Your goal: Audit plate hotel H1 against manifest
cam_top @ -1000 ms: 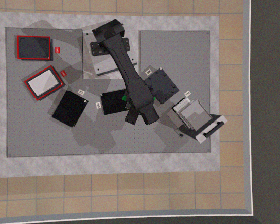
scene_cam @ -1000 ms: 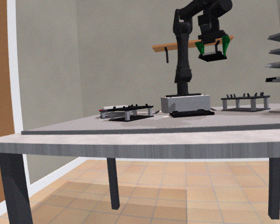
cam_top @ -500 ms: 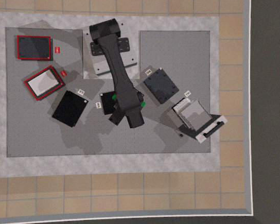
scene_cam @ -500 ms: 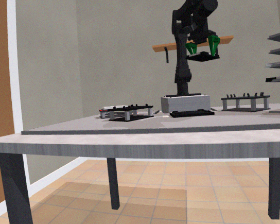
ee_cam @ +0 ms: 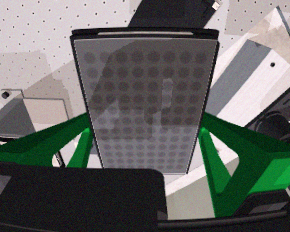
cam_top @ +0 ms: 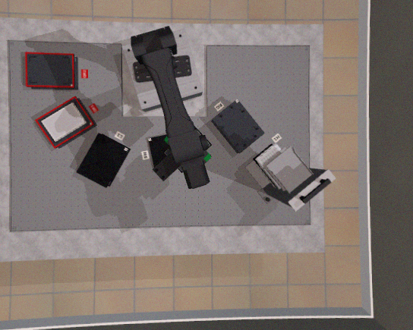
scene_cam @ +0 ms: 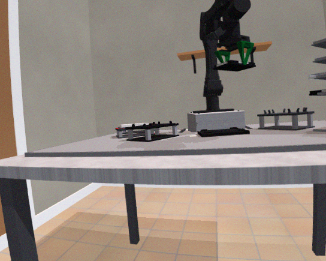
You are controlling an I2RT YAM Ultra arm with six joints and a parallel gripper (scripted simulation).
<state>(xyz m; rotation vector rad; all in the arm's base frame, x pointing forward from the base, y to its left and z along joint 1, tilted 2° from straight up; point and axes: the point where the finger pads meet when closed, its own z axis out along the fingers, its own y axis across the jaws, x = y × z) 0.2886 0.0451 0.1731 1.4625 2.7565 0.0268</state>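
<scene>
Right now the recovery nest N6 is 1 cm behind my hand, 6 cm to the right of it and 24 cm below it. From my hand the other things lie so: H1 tag (1 cm ahead, 35 cm to the left, 24 cm below); regrip nest RG (6 cm behind, 20 cm to the left, 19 cm below); landing nest L1 (1 cm behind, 31 cm to the right, 20 cm below).
</scene>
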